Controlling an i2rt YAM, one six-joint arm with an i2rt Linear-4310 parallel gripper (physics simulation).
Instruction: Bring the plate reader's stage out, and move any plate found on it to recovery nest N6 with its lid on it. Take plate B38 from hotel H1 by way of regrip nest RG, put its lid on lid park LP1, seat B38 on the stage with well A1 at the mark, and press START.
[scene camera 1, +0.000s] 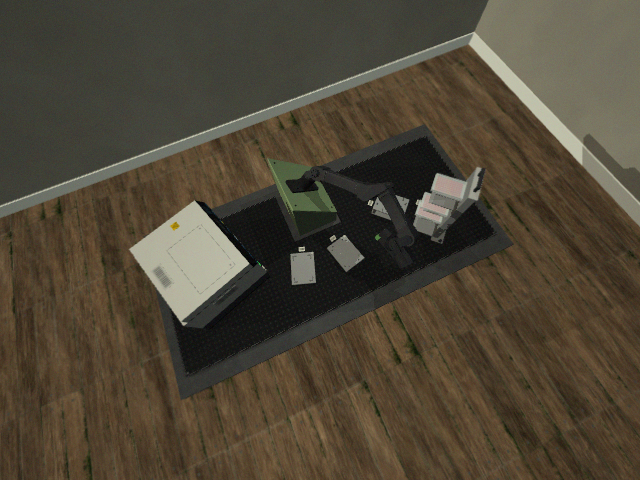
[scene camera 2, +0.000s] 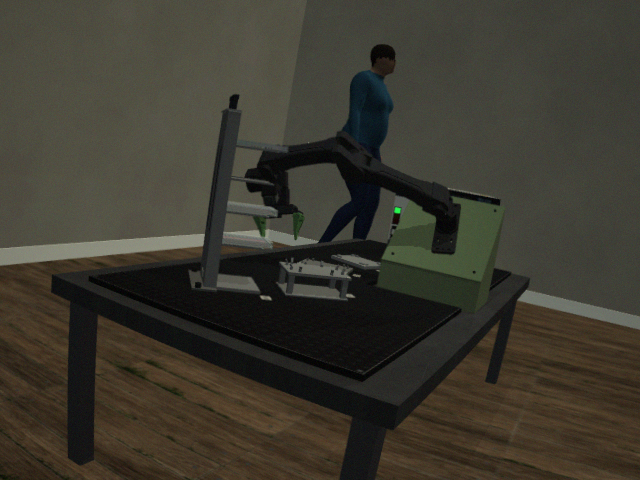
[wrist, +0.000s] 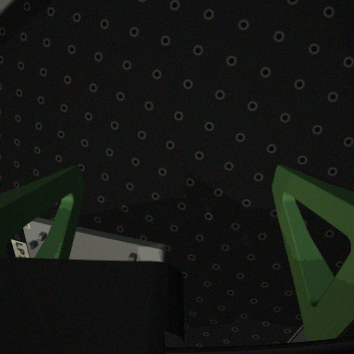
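Where they show: gripper, fingertip midpoint: (scene camera 2: 279, 240) (wrist: 177, 175); arm's base, origin of the base link: (scene camera 1: 302, 186) (scene camera 2: 446, 228).
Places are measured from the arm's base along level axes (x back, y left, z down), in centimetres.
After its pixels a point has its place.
Note:
My gripper (scene camera 2: 279, 237) {y 20.1, x -45.0, z 11.1 cm} (wrist: 177, 175) {y 20.1, x -45.0, z 11.1 cm} is open and empty, fingers pointing down over the mat, beside the hotel. The hotel (scene camera 1: 472, 190) {y 48.0, x -51.3, z -22.6 cm} (scene camera 2: 219, 196) {y 57.6, x -46.4, z -2.3 cm} is a tall grey post with several shelves. Pink-topped plates (scene camera 1: 448, 184) {y 47.1, x -42.6, z -16.0 cm} show on it; which is B38 cannot be read. The white plate reader (scene camera 1: 201, 258) {y -54.5, x -12.2, z -11.2 cm} stands at the far left in scene camera 1; no stage shows outside it. A raised nest with pins (scene camera 2: 316, 269) {y 35.5, x -27.5, z 13.8 cm} stands near the hotel. Two low nests (scene camera 1: 302, 268) {y -20.6, x -30.4, z 18.6 cm} (scene camera 1: 345, 253) {y 2.1, x -35.8, z 18.8 cm} lie mid-mat. A nest with a partly visible "LP" label (wrist: 115, 246) {y 7.7, x -38.4, z 18.8 cm} shows lower left in the wrist view.
The green slanted arm base (scene camera 1: 310, 198) {y 0.0, x -7.6, z 0.9 cm} (scene camera 2: 439, 242) {y 5.5, x -0.9, z 4.0 cm} stands at the table's edge between reader and hotel. A dark perforated mat (scene camera 1: 232, 330) {y -64.5, x -37.6, z 19.8 cm} (scene camera 2: 336, 330) {y 63.4, x -12.3, z 19.8 cm} covers most of the table. A person in blue (scene camera 2: 373, 108) is behind the table. A green light (scene camera 2: 397, 210) {y -36.5, x -22.9, z -0.1 cm} shows beside the base.

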